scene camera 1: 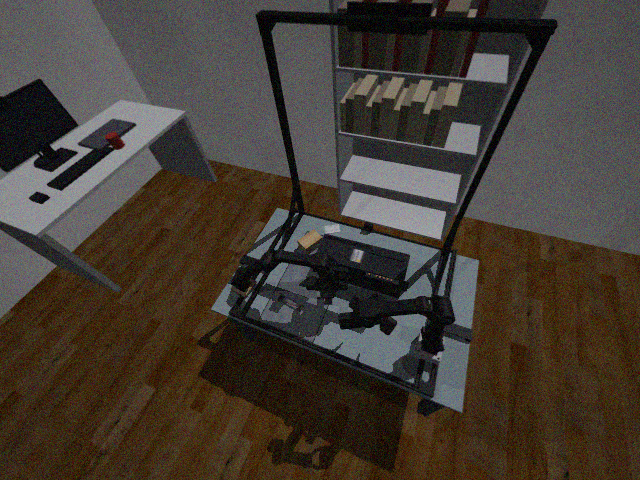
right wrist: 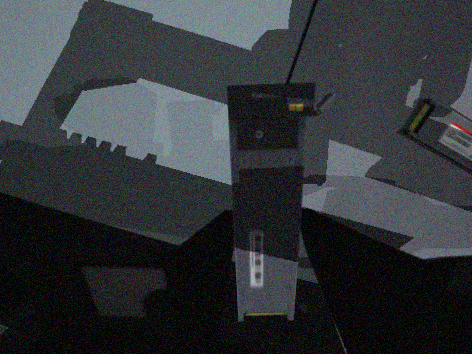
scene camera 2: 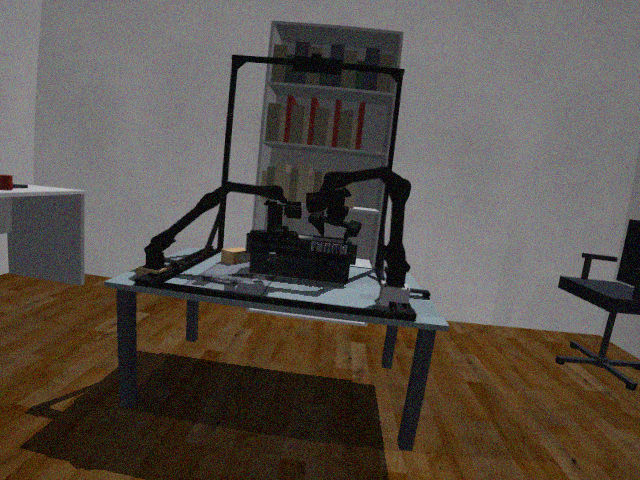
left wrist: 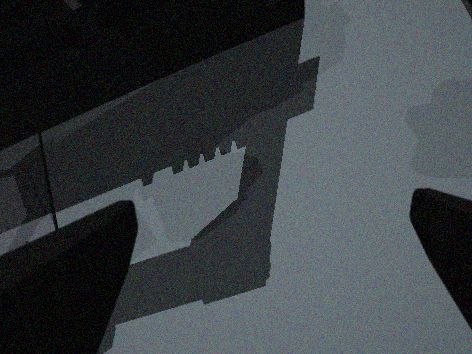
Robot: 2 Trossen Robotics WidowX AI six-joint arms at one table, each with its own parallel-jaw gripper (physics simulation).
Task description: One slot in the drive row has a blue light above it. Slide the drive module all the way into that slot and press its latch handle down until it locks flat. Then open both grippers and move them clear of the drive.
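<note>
My right gripper is shut on the drive module, a long grey and black block with a white label and a small yellow tab near its far end. It holds the module upright over the left end of the black drive enclosure. The row of slots shows on the enclosure's front; I cannot make out a blue light. My left gripper is open and empty, hanging above the table in front of the enclosure.
A tan block and a white card lie behind the enclosure on the left. A grey pad lies at the front left. A black frame post and a bookshelf rise behind the table.
</note>
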